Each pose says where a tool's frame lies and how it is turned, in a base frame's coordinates. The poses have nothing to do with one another.
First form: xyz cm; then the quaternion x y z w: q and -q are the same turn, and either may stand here.
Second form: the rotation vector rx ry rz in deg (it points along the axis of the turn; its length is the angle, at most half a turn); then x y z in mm. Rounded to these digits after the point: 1 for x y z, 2 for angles.
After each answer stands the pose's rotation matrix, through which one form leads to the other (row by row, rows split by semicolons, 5 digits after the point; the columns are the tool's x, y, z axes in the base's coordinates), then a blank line. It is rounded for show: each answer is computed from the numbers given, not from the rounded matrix.
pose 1, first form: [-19.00 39.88 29.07 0.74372 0.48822 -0.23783 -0.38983]
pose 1, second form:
[-108.31 -71.10 34.64 -190.0 398.8 290.7]
0.41016 0.54077 -0.73440; 0.91162 -0.21935 0.34762; 0.02689 -0.81207 -0.58294

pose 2, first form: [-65.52 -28.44 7.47 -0.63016 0.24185 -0.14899 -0.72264]
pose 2, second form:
[79.73 -30.60 18.85 -655.2 -284.4 74.7]
0.83862 -0.52014 -0.16177; -0.08948 0.16140 -0.98282; 0.53732 0.83869 0.08881

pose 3, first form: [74.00 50.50 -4.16 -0.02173 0.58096 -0.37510 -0.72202]
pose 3, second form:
[2.75 -73.52 47.47 740.0 505.0 -41.6]
0.04357 -0.56691 -0.82263; 0.51641 0.71766 -0.46722; 0.85523 -0.40446 0.32403

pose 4, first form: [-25.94 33.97 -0.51 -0.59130 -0.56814 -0.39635 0.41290]
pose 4, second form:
[-85.20 -81.86 -57.11 -259.4 339.7 -5.1]
0.04025 0.99919 -0.00045; 0.34458 -0.01346 0.93866; 0.93789 -0.03793 -0.34484

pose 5, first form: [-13.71 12.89 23.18 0.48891 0.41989 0.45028 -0.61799]
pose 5, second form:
[-64.46 -55.36 -59.37 -137.1 128.9 231.8]
0.24188 0.96711 -0.07868; -0.14596 0.11643 0.98241; 0.95926 -0.22615 0.16932

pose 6, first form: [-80.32 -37.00 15.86 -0.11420 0.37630 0.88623 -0.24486]
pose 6, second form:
[17.86 -58.86 -138.62 -803.2 -370.0 158.6]
-0.85400 0.34806 -0.38670; -0.51995 -0.59689 0.61105; -0.01813 0.72290 0.69071

